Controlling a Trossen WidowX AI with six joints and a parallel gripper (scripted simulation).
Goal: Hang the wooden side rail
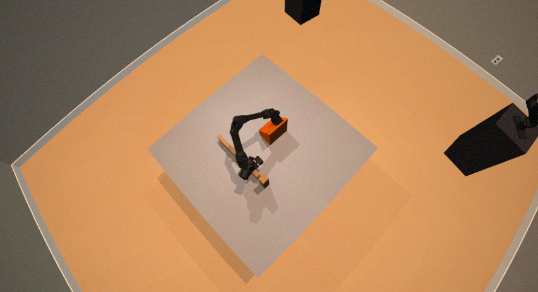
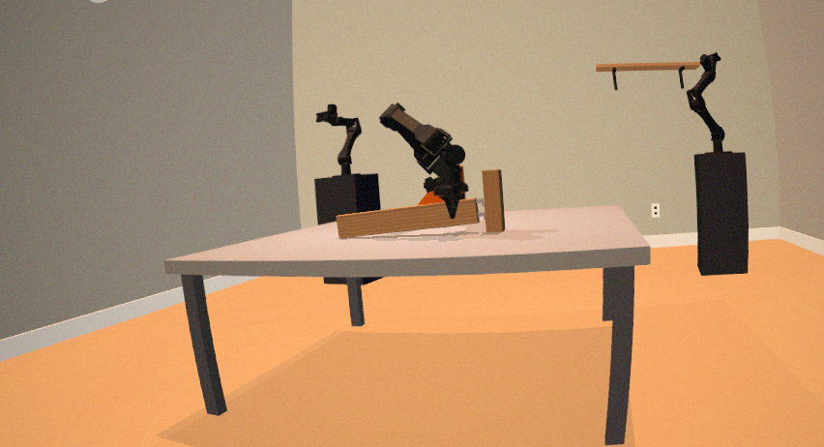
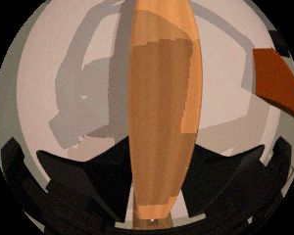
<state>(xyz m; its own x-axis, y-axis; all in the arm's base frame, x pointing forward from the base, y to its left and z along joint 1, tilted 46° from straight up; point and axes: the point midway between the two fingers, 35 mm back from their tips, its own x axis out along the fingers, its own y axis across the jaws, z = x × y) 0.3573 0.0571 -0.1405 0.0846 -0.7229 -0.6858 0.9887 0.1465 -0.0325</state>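
Right now the headboard post is 12 cm to the left of my gripper tip, 4 cm above it and 2 cm behind it.
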